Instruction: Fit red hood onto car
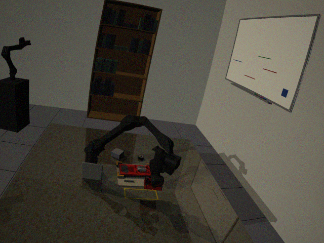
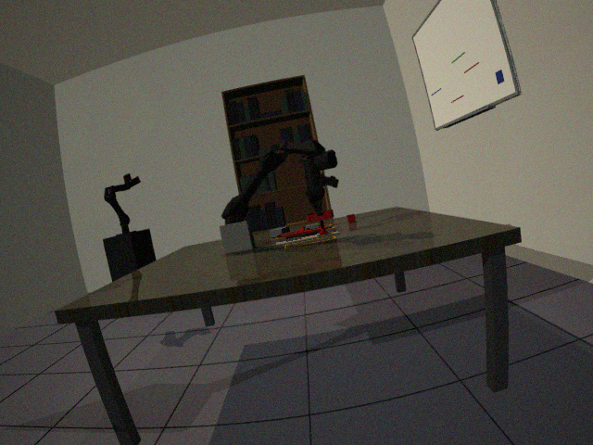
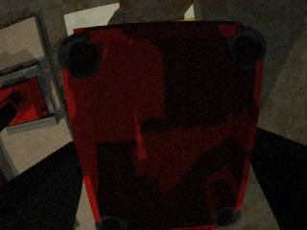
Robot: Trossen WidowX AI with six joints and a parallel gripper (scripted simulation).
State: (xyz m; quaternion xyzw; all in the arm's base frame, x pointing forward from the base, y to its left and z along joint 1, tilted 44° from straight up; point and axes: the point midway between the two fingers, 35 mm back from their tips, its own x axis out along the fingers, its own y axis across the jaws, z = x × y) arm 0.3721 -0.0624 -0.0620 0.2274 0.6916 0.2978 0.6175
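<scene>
Now: gripper tip 1 cm above the red hood.
</scene>
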